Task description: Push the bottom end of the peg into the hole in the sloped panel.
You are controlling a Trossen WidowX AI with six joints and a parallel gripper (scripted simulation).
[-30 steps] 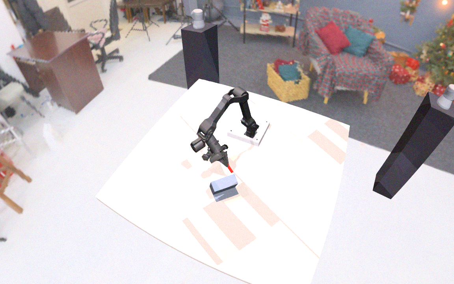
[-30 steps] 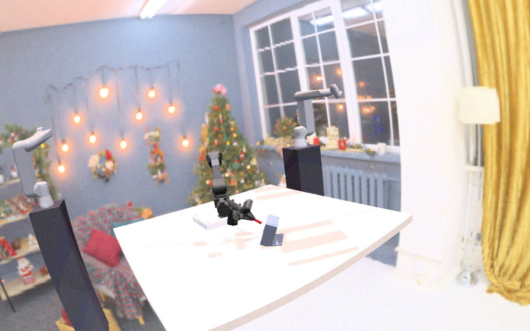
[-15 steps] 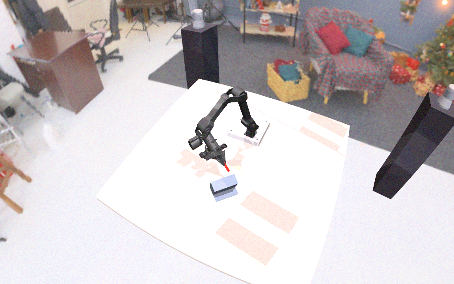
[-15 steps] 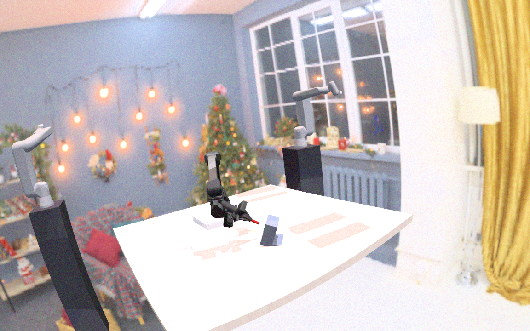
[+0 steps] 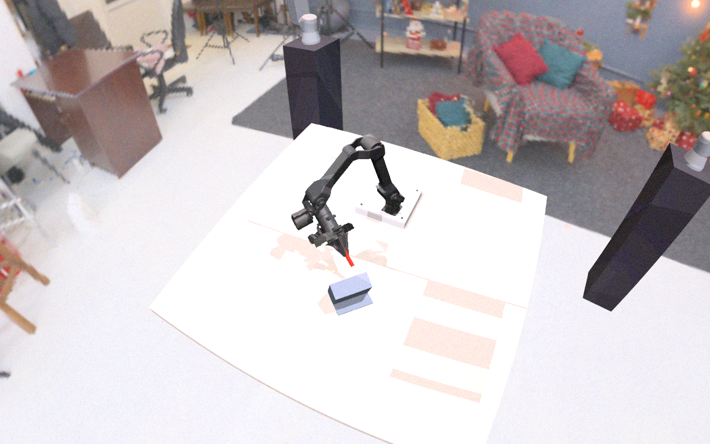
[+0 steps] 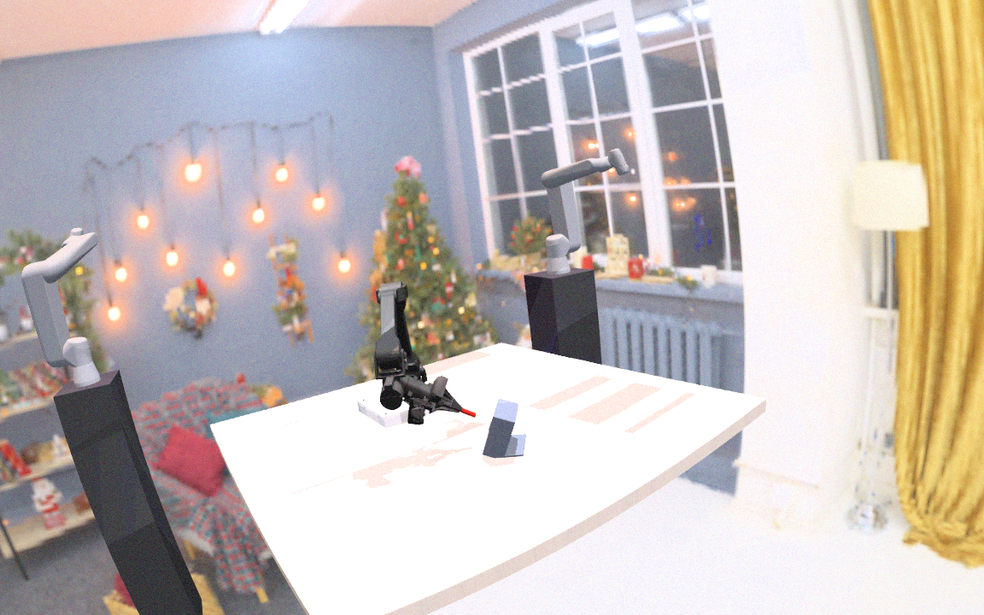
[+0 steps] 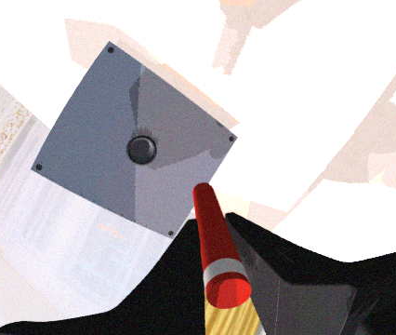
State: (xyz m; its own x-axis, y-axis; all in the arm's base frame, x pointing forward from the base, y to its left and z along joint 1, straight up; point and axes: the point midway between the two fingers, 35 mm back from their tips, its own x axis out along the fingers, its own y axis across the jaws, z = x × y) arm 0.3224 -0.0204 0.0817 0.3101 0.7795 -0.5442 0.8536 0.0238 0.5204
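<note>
Now: gripper tip 8 cm short of the sloped panel, 6 cm to the right of it and 5 cm above it. Also, from my gripper tip: red peg: 1 cm to the right, 1 cm behind, 1 cm above.
</note>
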